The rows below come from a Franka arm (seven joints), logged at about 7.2 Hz.
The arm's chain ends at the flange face. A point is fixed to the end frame.
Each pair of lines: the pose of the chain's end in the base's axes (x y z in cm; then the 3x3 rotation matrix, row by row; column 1 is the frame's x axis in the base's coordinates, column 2 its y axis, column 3 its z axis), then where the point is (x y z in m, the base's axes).
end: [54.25, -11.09, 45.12], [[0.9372, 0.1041, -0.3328], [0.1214, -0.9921, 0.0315], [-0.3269, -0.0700, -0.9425]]
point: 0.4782 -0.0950 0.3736
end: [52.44, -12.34, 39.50], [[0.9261, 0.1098, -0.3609], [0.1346, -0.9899, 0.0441], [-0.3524, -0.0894, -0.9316]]
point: 0.4577 -0.1068 0.3196
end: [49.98, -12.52, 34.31], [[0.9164, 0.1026, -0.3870], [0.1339, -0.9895, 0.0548], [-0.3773, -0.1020, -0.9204]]
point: 0.4310 -0.1076 0.2698
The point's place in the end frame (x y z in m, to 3 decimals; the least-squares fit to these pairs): -0.033 -0.017 0.095
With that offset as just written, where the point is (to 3 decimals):
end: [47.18, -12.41, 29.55], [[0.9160, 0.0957, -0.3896], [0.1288, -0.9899, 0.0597], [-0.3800, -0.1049, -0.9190]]
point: 0.403 -0.106 0.223
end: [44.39, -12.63, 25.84], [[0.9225, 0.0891, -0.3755], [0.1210, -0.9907, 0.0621], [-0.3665, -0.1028, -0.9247]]
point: 0.376 -0.108 0.184
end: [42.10, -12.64, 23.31], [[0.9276, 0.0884, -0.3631], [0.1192, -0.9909, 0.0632], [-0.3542, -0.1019, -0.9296]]
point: 0.354 -0.107 0.158
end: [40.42, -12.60, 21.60], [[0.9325, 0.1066, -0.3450], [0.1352, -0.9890, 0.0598], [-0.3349, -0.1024, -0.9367]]
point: 0.339 -0.108 0.140
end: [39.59, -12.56, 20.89], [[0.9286, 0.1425, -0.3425], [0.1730, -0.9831, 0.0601], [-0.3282, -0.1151, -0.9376]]
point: 0.330 -0.109 0.133
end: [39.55, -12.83, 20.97], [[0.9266, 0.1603, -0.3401], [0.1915, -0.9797, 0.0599], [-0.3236, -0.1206, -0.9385]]
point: 0.330 -0.112 0.133
